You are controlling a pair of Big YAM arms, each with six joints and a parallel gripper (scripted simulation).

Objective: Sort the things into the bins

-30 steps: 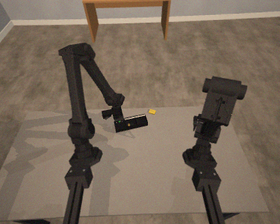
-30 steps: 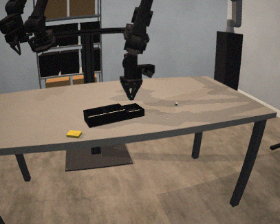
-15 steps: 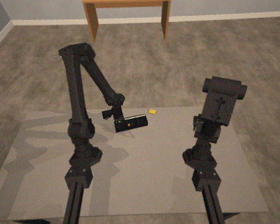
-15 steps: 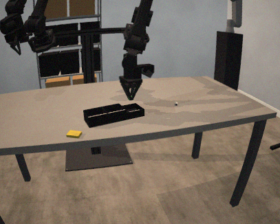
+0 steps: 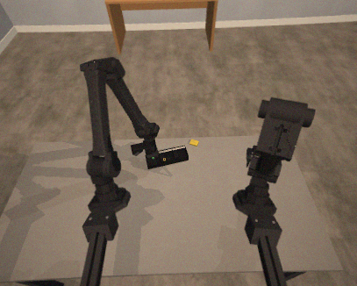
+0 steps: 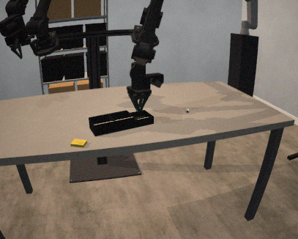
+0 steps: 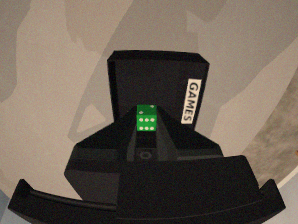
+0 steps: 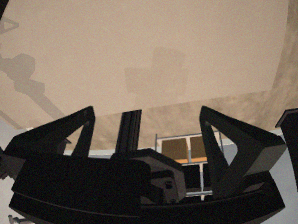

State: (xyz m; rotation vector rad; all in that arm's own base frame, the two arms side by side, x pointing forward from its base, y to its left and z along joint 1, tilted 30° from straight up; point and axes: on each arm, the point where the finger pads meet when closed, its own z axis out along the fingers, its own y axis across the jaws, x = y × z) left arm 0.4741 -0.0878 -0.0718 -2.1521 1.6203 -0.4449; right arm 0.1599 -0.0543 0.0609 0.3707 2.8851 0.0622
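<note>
Right now the small yellow ring is 20 mm ahead of my left hand, 60 mm to the right of it and 40 mm below it. Also, from my left hand: small white piece 60 mm behind, 240 mm to the left, 40 mm below; small black piece 30 mm ahead, 90 mm to the right, 40 mm below; green cube right at my left hand.
</note>
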